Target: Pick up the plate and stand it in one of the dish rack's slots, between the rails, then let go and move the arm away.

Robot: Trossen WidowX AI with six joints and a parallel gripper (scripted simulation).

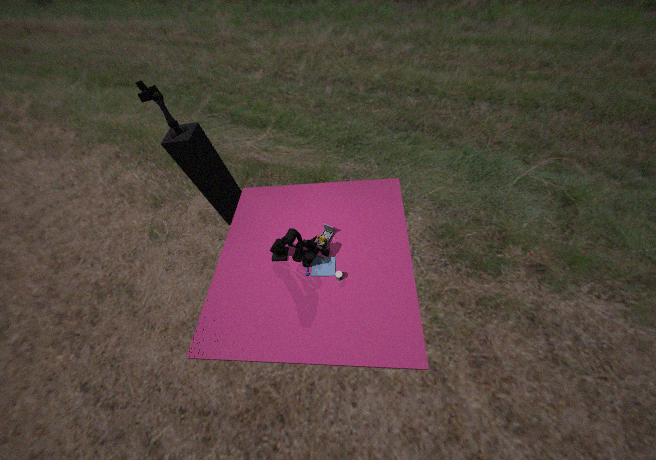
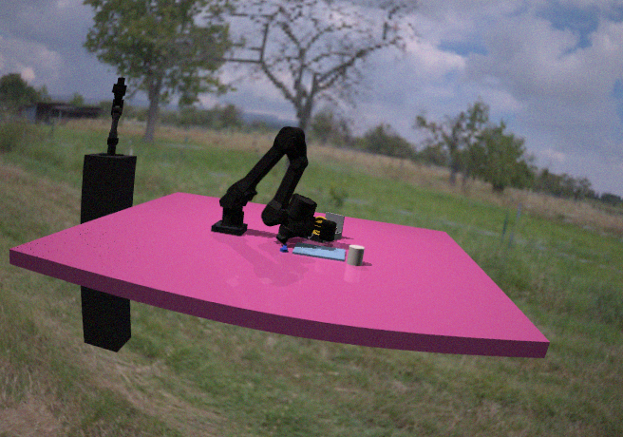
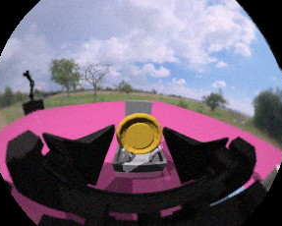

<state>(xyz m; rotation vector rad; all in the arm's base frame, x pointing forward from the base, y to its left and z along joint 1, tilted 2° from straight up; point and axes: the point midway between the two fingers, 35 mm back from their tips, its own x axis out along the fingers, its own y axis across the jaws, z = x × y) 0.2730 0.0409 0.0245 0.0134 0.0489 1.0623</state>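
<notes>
Now: the yellow plate 1 cm below my gripper tip. Also, from my gripper tip: blue spoon: 21 cm to the right, 10 cm behind, 5 cm below; then light blue mat: 19 cm to the right, 5 cm below, 1 cm ahead; then grey dish rack: 3 cm below, 2 cm to the left, 1 cm ahead.
</notes>
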